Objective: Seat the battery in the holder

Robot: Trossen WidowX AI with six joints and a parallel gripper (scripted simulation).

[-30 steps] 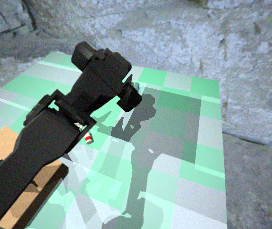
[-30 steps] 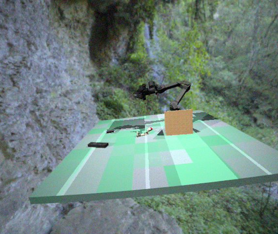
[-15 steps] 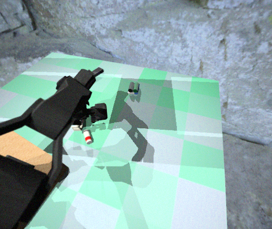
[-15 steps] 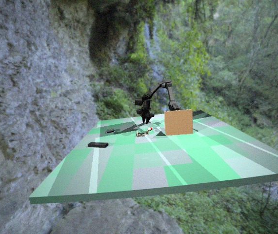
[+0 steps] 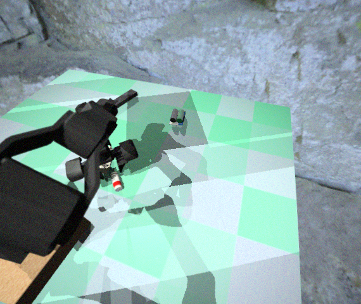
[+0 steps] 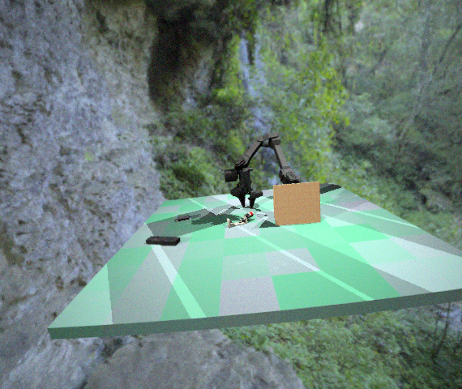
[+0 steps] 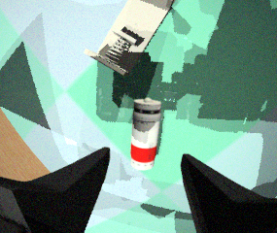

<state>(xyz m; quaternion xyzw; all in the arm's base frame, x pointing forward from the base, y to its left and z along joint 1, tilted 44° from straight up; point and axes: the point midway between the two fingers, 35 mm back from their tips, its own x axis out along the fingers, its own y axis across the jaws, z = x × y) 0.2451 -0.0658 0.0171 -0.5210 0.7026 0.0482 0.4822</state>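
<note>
Right now my gripper tip is 4 cm above the grey battery. Also, from my gripper tip: flat black bar 39 cm ahead, 26 cm to the left, 4 cm below.
</note>
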